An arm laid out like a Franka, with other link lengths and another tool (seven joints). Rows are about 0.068 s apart.
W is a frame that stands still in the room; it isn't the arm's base.
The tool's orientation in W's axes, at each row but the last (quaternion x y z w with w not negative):
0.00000 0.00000 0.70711 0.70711
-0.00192 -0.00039 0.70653 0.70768
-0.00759 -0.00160 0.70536 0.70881
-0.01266 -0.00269 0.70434 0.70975
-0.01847 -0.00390 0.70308 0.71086
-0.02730 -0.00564 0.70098 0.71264
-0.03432 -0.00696 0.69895 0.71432
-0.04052 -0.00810 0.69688 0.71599
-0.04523 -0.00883 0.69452 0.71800
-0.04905 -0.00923 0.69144 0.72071
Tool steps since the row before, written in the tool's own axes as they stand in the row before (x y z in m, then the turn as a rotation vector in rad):
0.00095 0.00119 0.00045 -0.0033 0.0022 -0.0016
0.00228 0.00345 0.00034 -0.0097 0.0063 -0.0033
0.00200 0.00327 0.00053 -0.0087 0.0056 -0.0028
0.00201 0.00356 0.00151 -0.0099 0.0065 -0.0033
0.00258 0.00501 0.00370 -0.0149 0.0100 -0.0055
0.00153 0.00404 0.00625 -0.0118 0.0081 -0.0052
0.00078 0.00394 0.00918 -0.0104 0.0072 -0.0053
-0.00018 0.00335 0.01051 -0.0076 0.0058 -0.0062
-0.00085 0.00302 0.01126 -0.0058 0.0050 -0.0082
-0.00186 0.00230 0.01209 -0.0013 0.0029 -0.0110
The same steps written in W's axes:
-0.00119 0.00095 0.00045 -0.0022 -0.0033 -0.0016
-0.00345 0.00229 0.00032 -0.0063 -0.0097 -0.0033
-0.00327 0.00202 0.00047 -0.0056 -0.0087 -0.0028
-0.00358 0.00206 0.00140 -0.0065 -0.0099 -0.0033
-0.00509 0.00271 0.00349 -0.0100 -0.0149 -0.0055
-0.00430 0.00179 0.00600 -0.0081 -0.0118 -0.0052
-0.00445 0.00122 0.00890 -0.0071 -0.0104 -0.0053
-0.00406 0.00040 0.01025 -0.0056 -0.0077 -0.0062
-0.00389 -0.00016 0.01102 -0.0046 -0.0061 -0.0083
-0.00335 -0.00107 0.01194 -0.0021 -0.0018 -0.0111

